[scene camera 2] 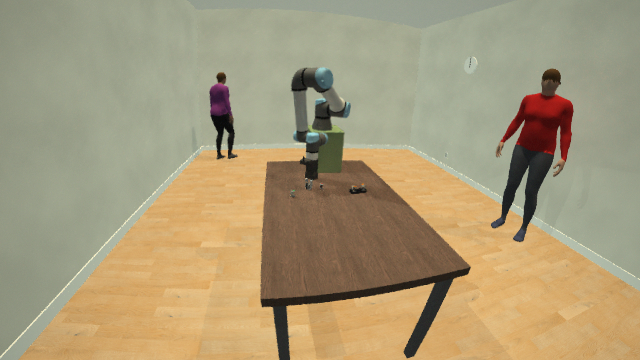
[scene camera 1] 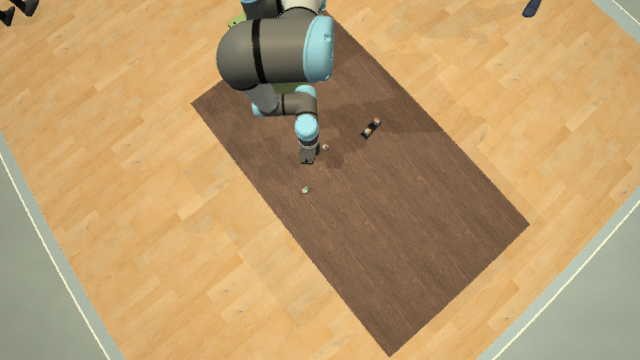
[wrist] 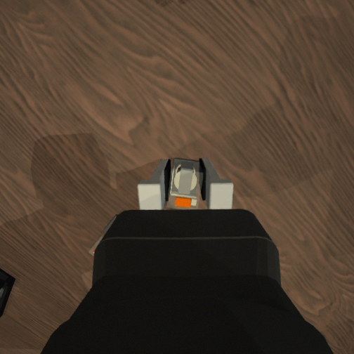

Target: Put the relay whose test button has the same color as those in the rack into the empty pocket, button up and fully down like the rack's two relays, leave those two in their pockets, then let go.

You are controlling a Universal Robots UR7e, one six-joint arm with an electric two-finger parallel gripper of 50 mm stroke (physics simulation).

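Places are measured from the arm's base along level axes (x ahead, y left, z up), in millimetres.
Where they show: gripper, fingertip midpoint: [scene camera 2: 308,188]; arm's base, origin of the base link: [scene camera 2: 322,128].
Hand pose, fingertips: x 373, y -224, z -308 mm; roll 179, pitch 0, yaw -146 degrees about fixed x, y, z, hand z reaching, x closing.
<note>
Things, the pixels of their centre, and the offset from my fingertips. "pt": a spot on its surface instead.
- black rack, body centre: [scene camera 1: 371,128] [scene camera 2: 358,190] dx +120, dy +287, dz +4 mm
- far end, surface spot: [scene camera 1: 376,121] pt dx +123, dy +312, dz +39 mm
- relay with a red button, body centre: [scene camera 1: 325,147] [scene camera 2: 321,186] dx +17, dy +79, dz +14 mm
- relay with a green button, body centre: [scene camera 1: 305,190] [scene camera 2: 292,193] dx +74, dy -126, dz +14 mm
My gripper [wrist: 184,171] [scene camera 2: 309,186] is shut on the relay with the orange test button [wrist: 183,202], low at the table top; the relay is upright, button up, between the two fingertips. In scene camera 1 the gripper's body hides this relay. The black rack [scene camera 1: 371,128] [scene camera 2: 358,190] stands on the table to the right, with two relays with orange buttons, one at the near end [scene camera 1: 367,131] and one at the far end [scene camera 1: 376,121]. The empty pocket is between them. A corner of the rack [wrist: 6,290] shows at the wrist view's left edge.
A relay with a red button [scene camera 1: 325,147] [scene camera 2: 321,186] stands close beside the gripper, on the rack's side; part of it [wrist: 102,237] shows in the wrist view. A relay with a green button [scene camera 1: 305,190] [scene camera 2: 292,193] stands farther off. Two people stand beyond the table [scene camera 2: 350,240].
</note>
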